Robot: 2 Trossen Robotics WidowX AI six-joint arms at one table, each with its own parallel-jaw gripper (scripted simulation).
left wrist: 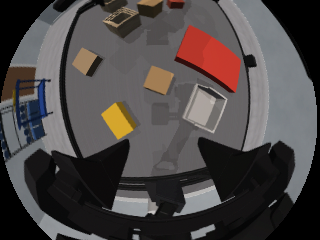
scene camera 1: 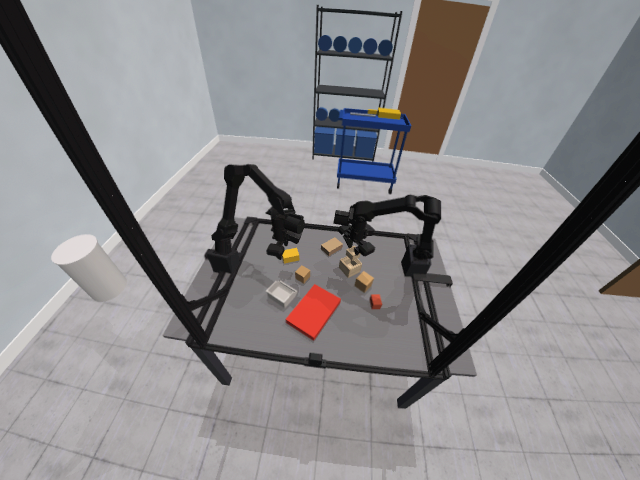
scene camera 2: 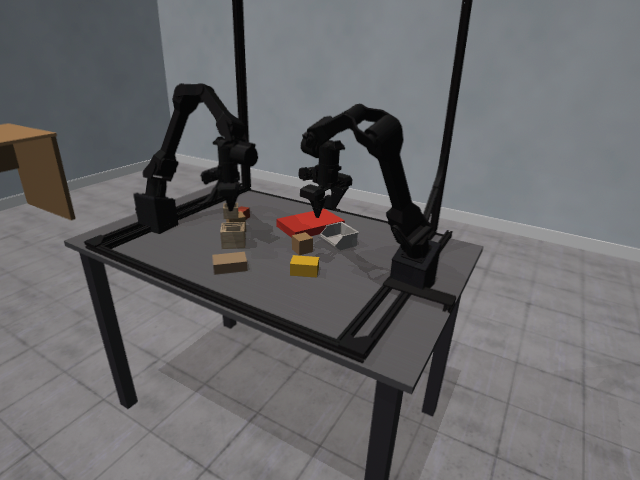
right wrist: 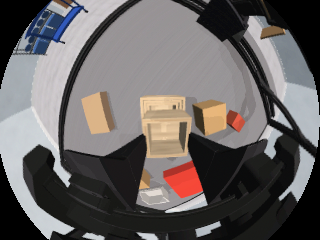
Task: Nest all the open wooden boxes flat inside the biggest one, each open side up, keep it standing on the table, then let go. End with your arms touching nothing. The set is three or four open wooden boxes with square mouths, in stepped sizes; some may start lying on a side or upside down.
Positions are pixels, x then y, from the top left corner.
Labels:
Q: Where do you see a yellow block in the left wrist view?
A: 117,117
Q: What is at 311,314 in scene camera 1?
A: A red slab.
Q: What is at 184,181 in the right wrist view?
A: A red slab.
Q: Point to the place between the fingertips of my left gripper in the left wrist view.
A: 164,142

